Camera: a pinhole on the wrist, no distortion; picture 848 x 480 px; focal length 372.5 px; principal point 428.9 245.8 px. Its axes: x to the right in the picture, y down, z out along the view. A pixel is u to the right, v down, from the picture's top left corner.
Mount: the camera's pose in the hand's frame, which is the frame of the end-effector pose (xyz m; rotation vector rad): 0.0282 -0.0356 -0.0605 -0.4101 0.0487 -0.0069
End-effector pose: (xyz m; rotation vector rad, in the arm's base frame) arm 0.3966 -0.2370 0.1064 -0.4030 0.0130 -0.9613
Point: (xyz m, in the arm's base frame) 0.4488 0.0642 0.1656
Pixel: 103.3 384.1
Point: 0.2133 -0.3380 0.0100
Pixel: behind the camera
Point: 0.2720 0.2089 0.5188
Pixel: 125.1 95.7
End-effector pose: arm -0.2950 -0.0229 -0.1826 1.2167 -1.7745 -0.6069
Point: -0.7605 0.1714 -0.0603
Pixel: 344.1 420.4
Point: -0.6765 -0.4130 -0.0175
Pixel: 816.0 281.8
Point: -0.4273 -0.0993 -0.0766
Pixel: 616.9 424.2
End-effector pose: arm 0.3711 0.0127 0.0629 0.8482 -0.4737 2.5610
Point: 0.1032 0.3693 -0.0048
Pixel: behind the camera
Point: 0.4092 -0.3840 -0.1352
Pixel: outside the picture
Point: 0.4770 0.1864 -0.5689
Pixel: behind the camera
